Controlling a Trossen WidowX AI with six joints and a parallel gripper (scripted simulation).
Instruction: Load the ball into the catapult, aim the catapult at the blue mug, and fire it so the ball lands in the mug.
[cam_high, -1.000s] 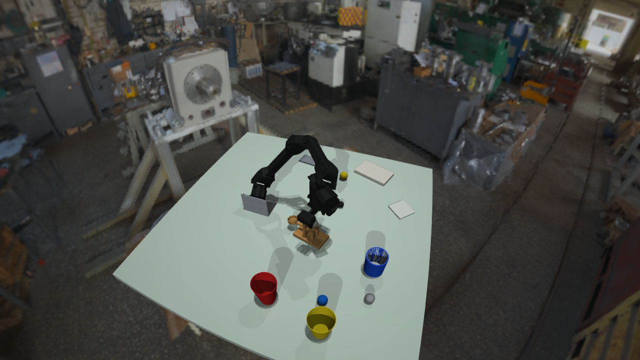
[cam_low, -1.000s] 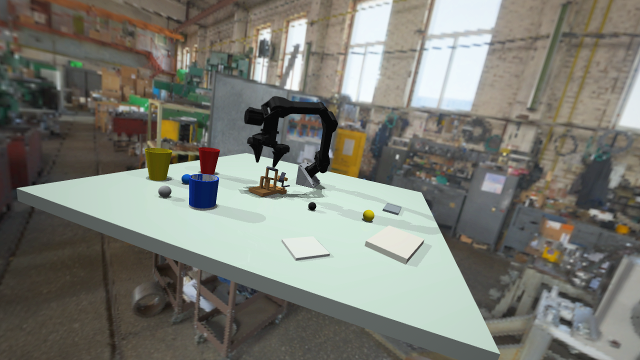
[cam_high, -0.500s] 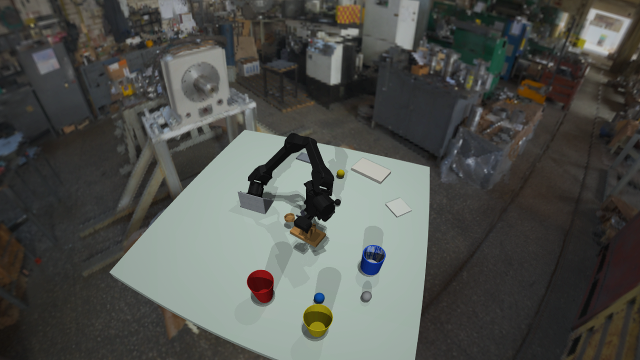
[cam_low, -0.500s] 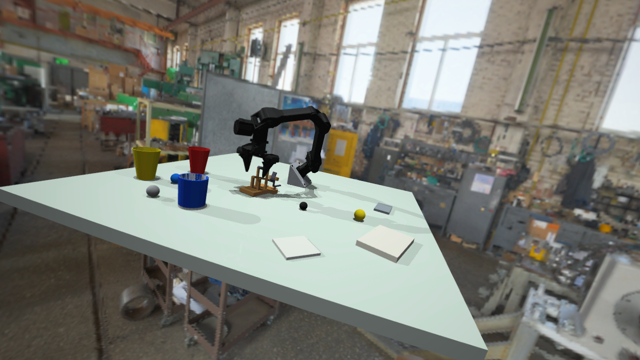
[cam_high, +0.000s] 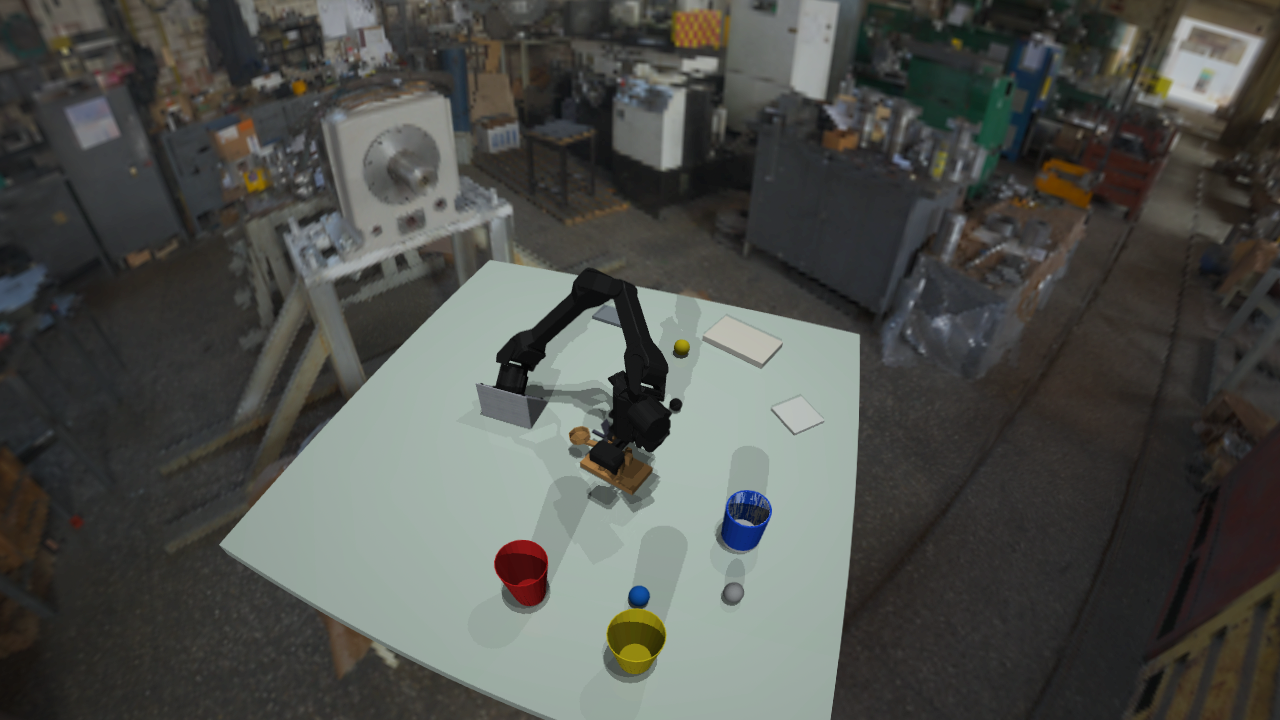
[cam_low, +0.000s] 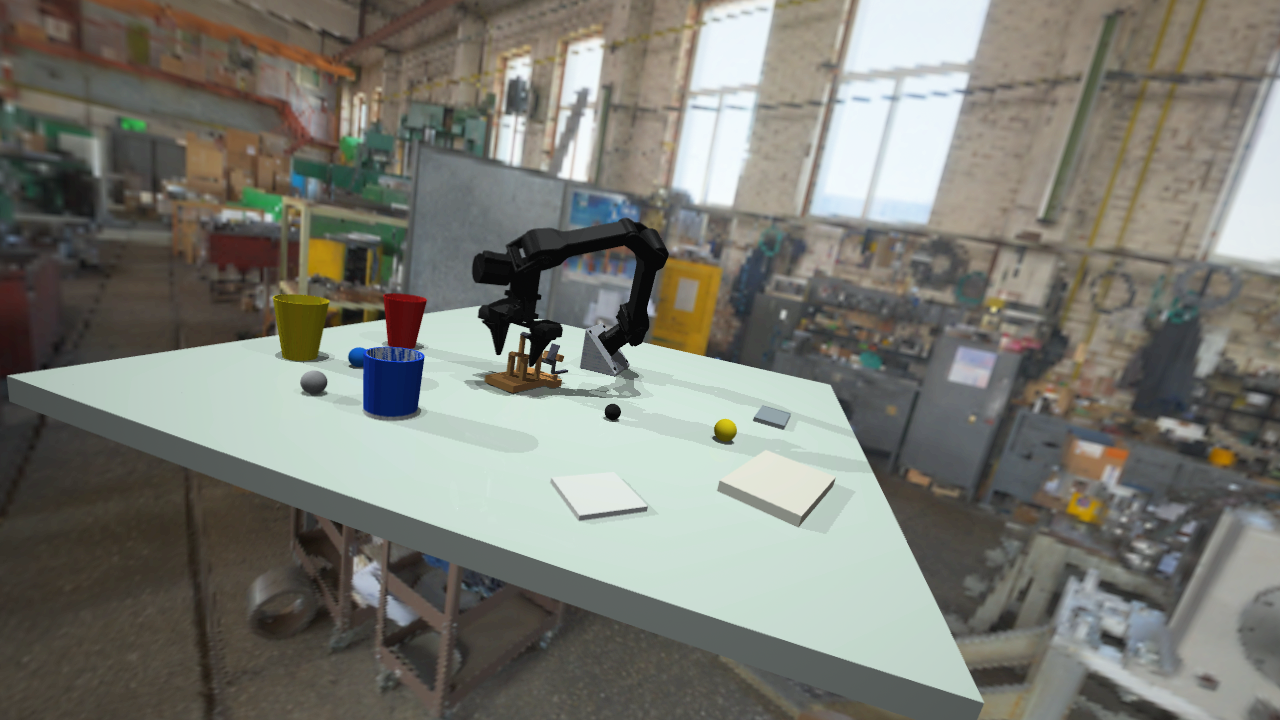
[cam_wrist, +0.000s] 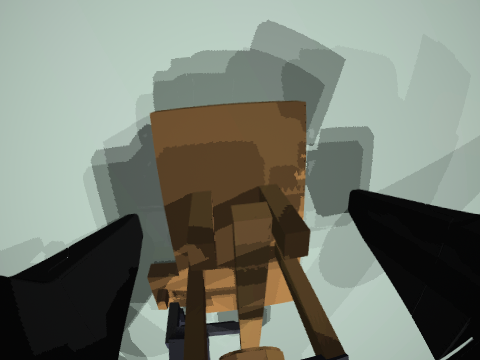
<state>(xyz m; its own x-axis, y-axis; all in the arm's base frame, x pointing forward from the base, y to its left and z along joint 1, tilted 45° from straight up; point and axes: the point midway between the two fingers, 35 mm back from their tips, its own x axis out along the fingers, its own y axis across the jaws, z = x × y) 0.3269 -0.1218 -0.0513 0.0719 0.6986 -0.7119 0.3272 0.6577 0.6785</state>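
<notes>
The black ball is 240 mm to the left of my gripper tip, 60 mm ahead of it and 40 mm below it. The rest, counted from my gripper tip: blue ball: 290 mm to the right, 100 mm ahead, 40 mm below; blue mug: 270 mm ahead, 100 mm to the right, 30 mm below; catapult: 60 mm behind, 40 mm to the left.
</notes>
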